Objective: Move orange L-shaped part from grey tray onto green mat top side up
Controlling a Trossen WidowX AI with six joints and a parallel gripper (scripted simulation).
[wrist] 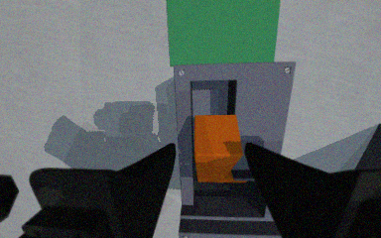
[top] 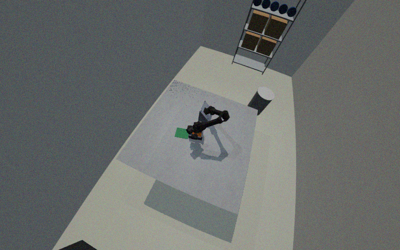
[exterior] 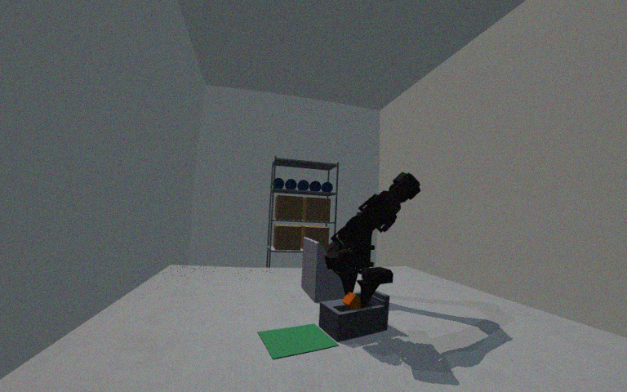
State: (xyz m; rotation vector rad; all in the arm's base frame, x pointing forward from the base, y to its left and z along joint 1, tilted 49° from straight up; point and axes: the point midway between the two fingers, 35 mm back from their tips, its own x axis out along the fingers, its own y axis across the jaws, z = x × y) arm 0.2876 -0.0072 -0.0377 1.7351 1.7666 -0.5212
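Right now my gripper tip is 3 cm to the right of the orange l-shaped part, 3 cm above it and 2 cm past it. From my gripper tip the other things lie so: green mat 15 cm to the right, 9 cm below.
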